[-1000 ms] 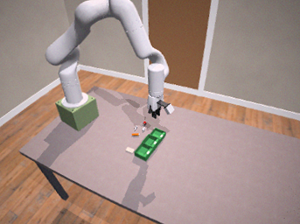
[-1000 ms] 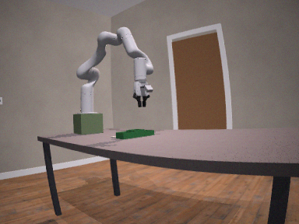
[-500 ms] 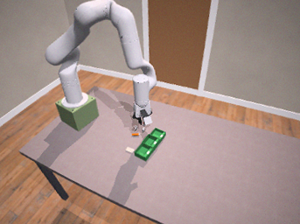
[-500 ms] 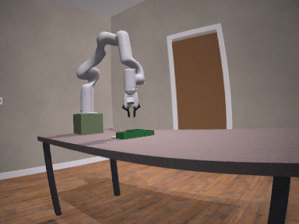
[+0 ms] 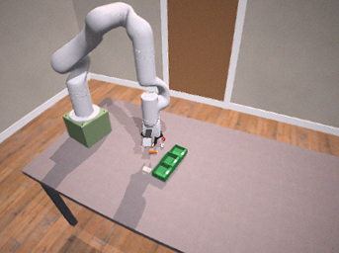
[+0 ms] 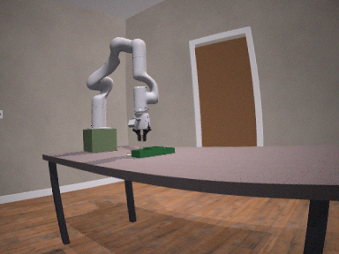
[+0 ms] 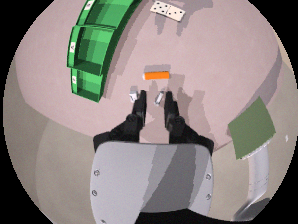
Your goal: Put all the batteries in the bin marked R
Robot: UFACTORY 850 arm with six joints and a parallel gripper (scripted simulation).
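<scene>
The orange battery lies 90 mm below my hand. Also, from my hand: grey piece 90 mm below, 70 mm to the left, 20 mm behind; then green three-compartment bin 120 mm ahead, 70 mm below, 60 mm to the right; then red piece 130 mm to the left, 90 mm below, 30 mm ahead.
</scene>
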